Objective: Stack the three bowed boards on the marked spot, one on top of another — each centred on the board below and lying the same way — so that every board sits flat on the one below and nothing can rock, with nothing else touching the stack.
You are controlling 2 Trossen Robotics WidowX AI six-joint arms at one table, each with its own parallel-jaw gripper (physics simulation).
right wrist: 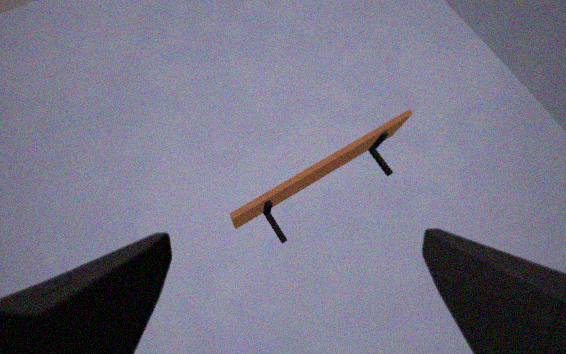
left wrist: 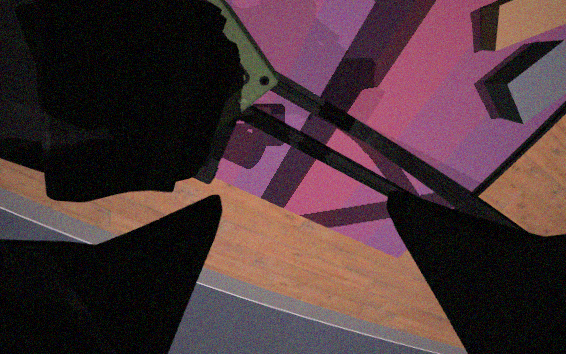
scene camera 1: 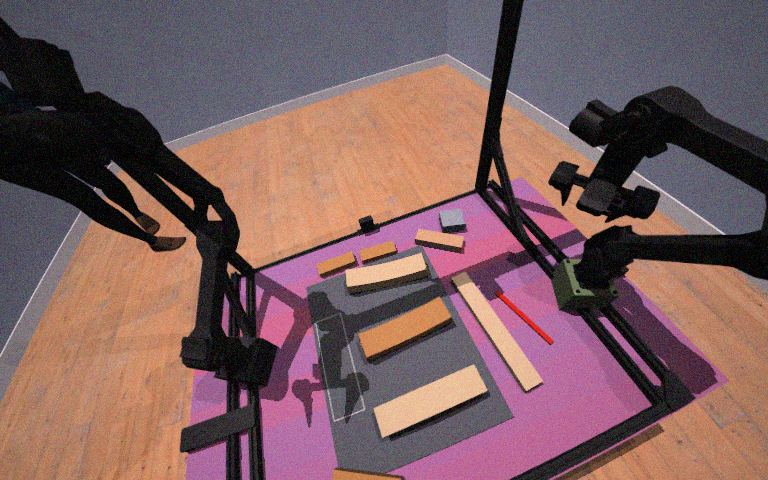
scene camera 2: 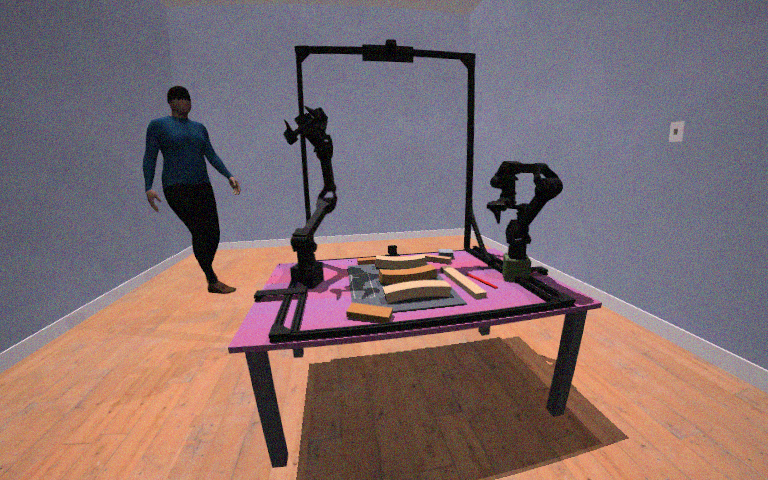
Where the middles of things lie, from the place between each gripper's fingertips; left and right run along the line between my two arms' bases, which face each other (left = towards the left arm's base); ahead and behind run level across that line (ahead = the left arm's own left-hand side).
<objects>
Now: the orange-brown bowed board (scene camera 1: 403,330) 42 cm to the left of my right hand and 65 cm below it. Round my right hand: long pale plank (scene camera 1: 520,367) 3 cm ahead, 63 cm to the left, 67 cm below; grey cube (left wrist: 521,89) 32 cm behind, 65 cm to the left, 66 cm below; tan block (scene camera 1: 440,240) 26 cm behind, 58 cm to the left, 66 cm below.
Right now my left hand is 24 cm to the left of the long pale plank, 20 cm above it and 14 cm short of it. The rest, counted from my left hand: orange-brown bowed board (46 cm to the right, 18 cm below, 11 cm ahead); then grey cube (23 cm to the right, 21 cm behind, 19 cm below); then tan block (29 cm to the right, 19 cm below, 15 cm behind).
</objects>
